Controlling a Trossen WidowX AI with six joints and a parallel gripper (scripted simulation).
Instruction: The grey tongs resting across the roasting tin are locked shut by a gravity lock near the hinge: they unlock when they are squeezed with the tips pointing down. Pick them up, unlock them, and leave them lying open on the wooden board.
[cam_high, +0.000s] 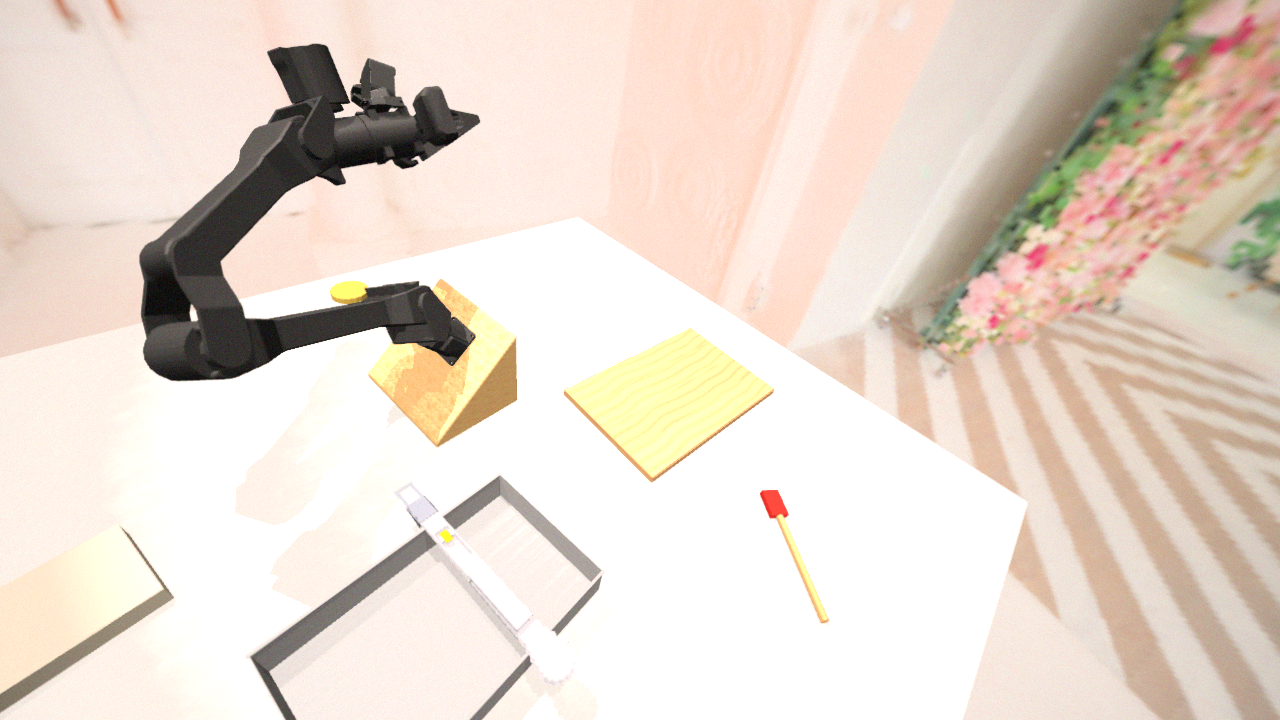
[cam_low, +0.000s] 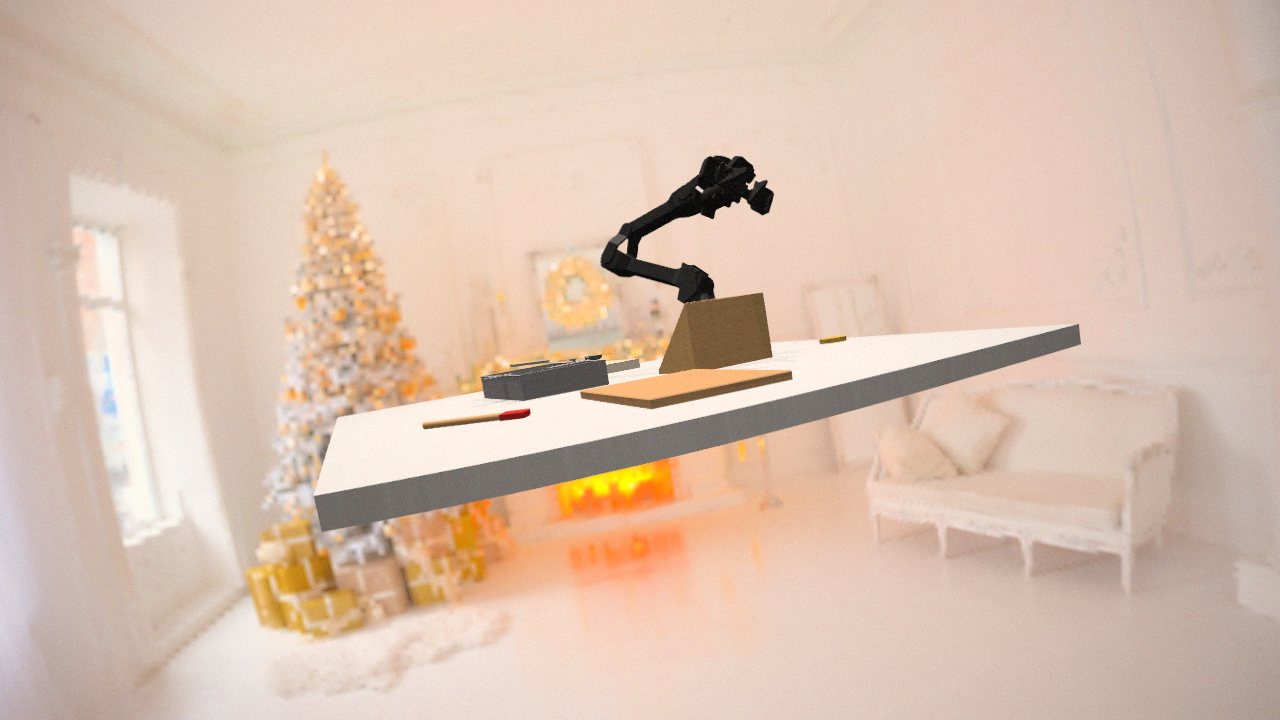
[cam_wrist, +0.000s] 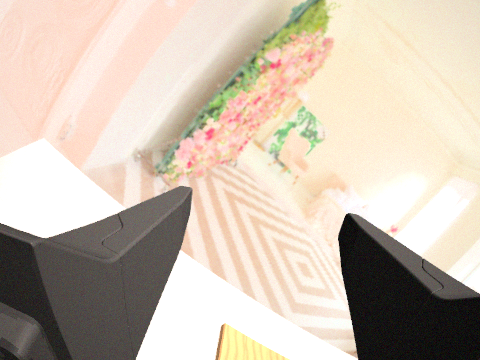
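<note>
Right now the yellow lock piece is 370 mm ahead of my gripper tip, 340 mm below it and 300 mm to the right of it. Round my gripper tip: roasting tin: 440 mm ahead, 370 mm below, 350 mm to the right; wooden board: 390 mm below, 370 mm ahead, 170 mm to the left; beige slab: 640 mm to the right, 390 mm below, 150 mm ahead.
</note>
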